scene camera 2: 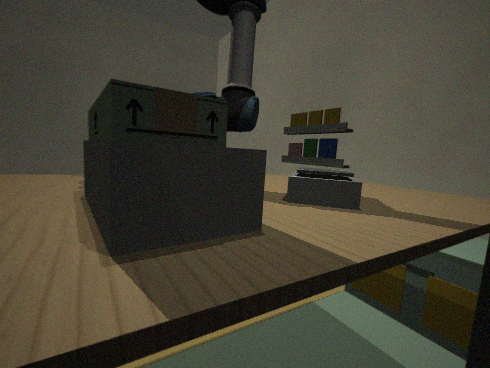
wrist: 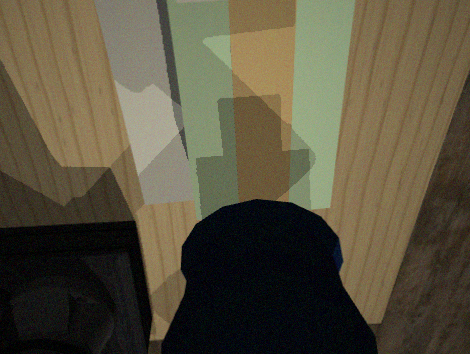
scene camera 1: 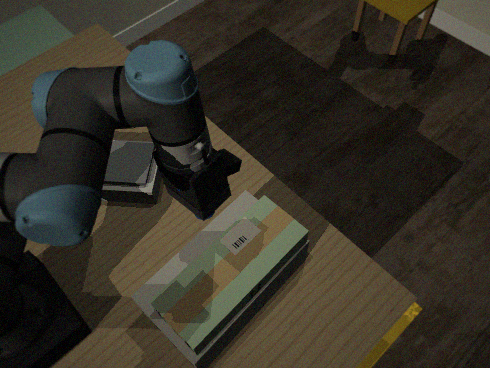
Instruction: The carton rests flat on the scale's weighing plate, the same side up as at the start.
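Seen in the pictures: end effector, tool point: [wrist: 261,266]; arm's base, origin of the base link: [wrist: 63,312] [scene camera 1: 12,321].
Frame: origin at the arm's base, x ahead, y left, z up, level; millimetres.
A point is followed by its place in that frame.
Observation:
The carton [scene camera 1: 250,272] {x 400, y -343, z 101 mm} [scene camera 2: 175,110] {x 557, y -312, z 80 mm} [wrist: 320,100] {x 328, y -348, z 101 mm} is green with an orange-brown band. It rests flat on a large grey block [scene camera 1: 165,270] {x 295, y -184, z 42 mm} [scene camera 2: 185,200] {x 563, y -300, z -22 mm} [wrist: 127,55] {x 367, y -191, z 43 mm}, its barcode label [scene camera 1: 240,237] {x 445, y -275, z 102 mm} on top and its side arrows pointing up. A strip of the block's top shows beside it. A low light-grey device [scene camera 2: 325,194] {x 494, y 76, z -49 mm} with a dark plate [scene camera 1: 130,162] {x 444, y 126, z 3 mm}, which looks like the scale, stands apart, with no carton on it. My suction gripper [scene camera 1: 205,215] {x 374, y -269, z 316 mm} [wrist: 262,235] is open, holds nothing and hangs apart from the carton near one end. It does not show in scene camera 2.
The wooden table [scene camera 1: 350,300] {x 552, y -521, z -76 mm} [scene camera 2: 50,275] {x 577, y -427, z -76 mm} [wrist: 395,75] {x 282, y -503, z -76 mm} carries these things. The dark robot base [scene camera 1: 35,310] {x 52, y -40, z 39 mm} [wrist: 65,300] {x 63, y -34, z 34 mm} is at the left. Shelves [scene camera 2: 315,128] with coloured boxes show behind the device. A yellow strip [scene camera 1: 390,337] lies at the table edge; a yellow stool [scene camera 1: 405,7] stands beyond.

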